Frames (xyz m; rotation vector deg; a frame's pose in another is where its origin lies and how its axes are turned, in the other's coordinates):
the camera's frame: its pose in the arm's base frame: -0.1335 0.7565 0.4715 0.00 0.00 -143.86
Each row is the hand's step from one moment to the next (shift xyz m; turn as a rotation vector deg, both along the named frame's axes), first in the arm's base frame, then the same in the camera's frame.
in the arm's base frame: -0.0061 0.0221 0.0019 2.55 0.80 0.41
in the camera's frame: -0.0081 -0.0214 0.0019 -2.53 0.86 0.41
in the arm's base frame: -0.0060 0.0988 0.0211 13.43 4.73 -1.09
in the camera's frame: -0.0534 -0.0833 0.0211 -13.64 4.10 -1.09
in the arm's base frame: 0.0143 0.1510 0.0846 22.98 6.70 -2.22
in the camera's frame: -0.1006 -0.1135 0.0846 -22.51 8.14 -2.22
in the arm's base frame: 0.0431 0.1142 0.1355 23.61 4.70 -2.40
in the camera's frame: -0.1022 -0.0668 0.1355 -21.84 10.13 -2.40
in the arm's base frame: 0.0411 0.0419 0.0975 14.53 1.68 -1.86
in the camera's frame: -0.0579 -0.0096 0.0975 -12.72 7.21 -1.86
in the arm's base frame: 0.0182 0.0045 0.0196 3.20 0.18 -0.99
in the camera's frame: -0.0174 0.0071 0.0196 -2.69 1.74 -0.99
